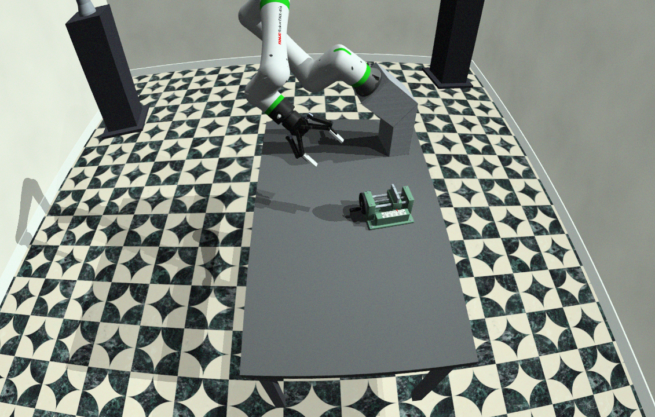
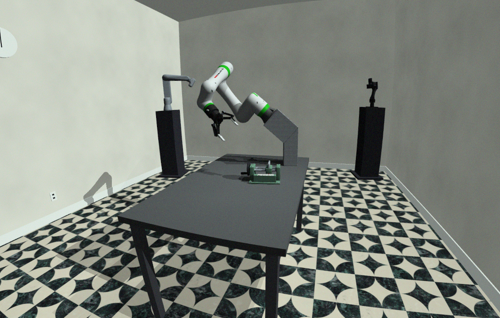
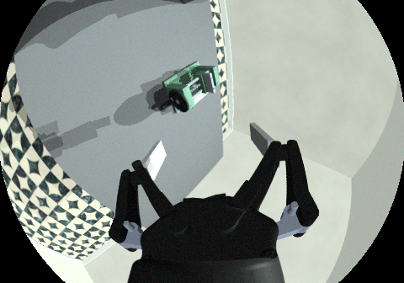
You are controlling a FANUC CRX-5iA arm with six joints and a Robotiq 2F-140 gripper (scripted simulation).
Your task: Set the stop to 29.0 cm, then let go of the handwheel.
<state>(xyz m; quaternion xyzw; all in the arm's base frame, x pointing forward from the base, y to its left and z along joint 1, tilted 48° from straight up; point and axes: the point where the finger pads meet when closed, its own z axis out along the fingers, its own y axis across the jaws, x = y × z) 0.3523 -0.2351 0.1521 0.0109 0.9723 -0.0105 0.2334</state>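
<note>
Right now the black handwheel is 7 cm ahead of my hand, 12 cm to the left of it and 26 cm below it. The rest, counted from my hand: green stop fixture (9 cm ahead, 27 cm to the left, 22 cm below).
</note>
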